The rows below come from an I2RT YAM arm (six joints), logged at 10 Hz.
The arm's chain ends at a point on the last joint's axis. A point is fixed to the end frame.
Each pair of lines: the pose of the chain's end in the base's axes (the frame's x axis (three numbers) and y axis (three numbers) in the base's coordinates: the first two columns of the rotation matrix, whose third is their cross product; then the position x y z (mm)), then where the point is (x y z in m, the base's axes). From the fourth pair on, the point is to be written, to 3 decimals.
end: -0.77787, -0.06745, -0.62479, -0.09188, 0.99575, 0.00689, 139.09, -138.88, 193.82
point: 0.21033 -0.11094 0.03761
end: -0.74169, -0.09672, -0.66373, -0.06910, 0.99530, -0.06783, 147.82, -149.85, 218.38
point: 0.22862 -0.13439 0.06512
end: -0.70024, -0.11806, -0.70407, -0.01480, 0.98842, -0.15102, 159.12, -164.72, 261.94
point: 0.25051 -0.16553 0.11394
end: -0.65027, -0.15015, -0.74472, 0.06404, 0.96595, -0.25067, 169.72, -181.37, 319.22
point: 0.272 -0.203 0.180
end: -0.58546, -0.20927, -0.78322, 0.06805, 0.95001, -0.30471, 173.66, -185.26, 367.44
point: 0.287 -0.213 0.239
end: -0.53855, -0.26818, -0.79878, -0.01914, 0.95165, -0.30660, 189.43, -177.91, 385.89
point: 0.309 -0.195 0.261
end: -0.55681, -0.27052, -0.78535, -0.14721, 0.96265, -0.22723, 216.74, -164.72, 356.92
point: 0.329 -0.158 0.224
